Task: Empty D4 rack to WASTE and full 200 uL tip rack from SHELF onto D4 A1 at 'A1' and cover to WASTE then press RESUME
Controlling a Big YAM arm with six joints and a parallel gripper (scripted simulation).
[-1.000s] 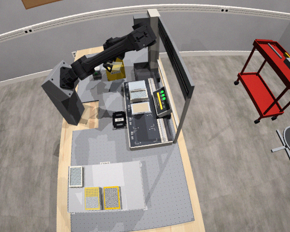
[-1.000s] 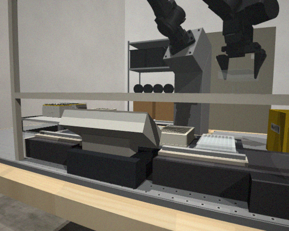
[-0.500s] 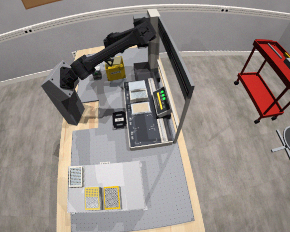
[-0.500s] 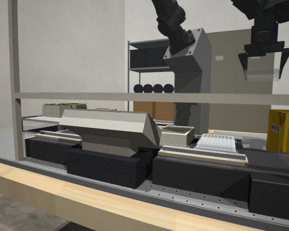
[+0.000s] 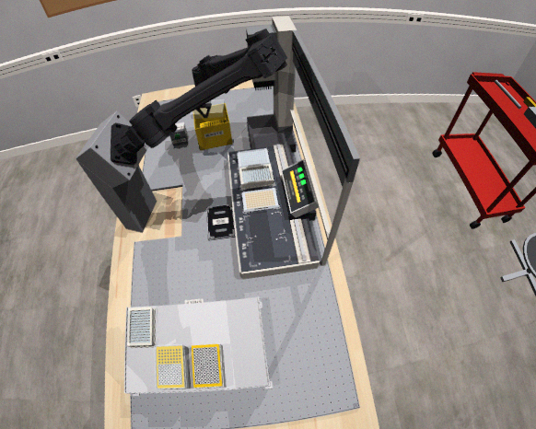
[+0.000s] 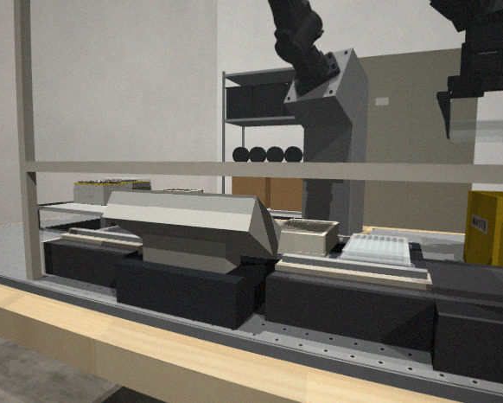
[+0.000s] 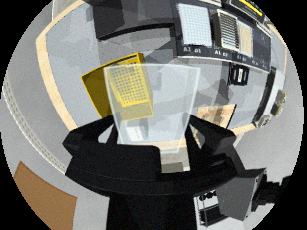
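Now: the yellow waste bin 19 cm below my hand, 7 cm to the left of it and 4 cm ahead of it. From my hand the other things lie so: clear cover: 1 cm above; then clear plate: 21 cm to the right, 18 cm below, 7 cm ahead; then resume box: 17 cm below, 13 cm to the left, 11 cm behind.
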